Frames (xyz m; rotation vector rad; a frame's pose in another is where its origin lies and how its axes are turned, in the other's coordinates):
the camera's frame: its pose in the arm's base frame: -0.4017 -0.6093 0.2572 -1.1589 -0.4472 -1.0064
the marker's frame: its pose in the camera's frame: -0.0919 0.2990 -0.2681 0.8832 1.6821 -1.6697
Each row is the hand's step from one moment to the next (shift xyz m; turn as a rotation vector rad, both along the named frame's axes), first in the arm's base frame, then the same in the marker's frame.
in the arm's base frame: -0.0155 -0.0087 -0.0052 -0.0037 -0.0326 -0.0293
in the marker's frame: 0.0147 0.0012 0.0112 0.0396 0.0164 -0.0097
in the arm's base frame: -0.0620 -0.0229 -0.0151 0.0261 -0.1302 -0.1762
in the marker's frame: 0.0486 -0.0033 0.0471 0.1869 0.0548 -0.1037
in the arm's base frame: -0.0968 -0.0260 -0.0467 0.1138 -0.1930 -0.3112
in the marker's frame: 0.0892 -0.0226 0.0613 0.2841 0.0836 -0.2436
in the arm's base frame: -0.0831 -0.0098 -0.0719 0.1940 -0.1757 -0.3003
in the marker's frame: 0.0953 -0.0425 0.0358 0.2337 0.0954 -0.3082
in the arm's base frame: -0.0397 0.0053 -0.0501 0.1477 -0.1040 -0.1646
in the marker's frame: 0.0530 -0.0351 0.0085 0.1143 0.0709 -0.2041
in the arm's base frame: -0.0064 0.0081 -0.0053 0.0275 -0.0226 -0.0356
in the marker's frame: 0.0030 -0.0110 0.0023 0.0266 0.0142 -0.0403
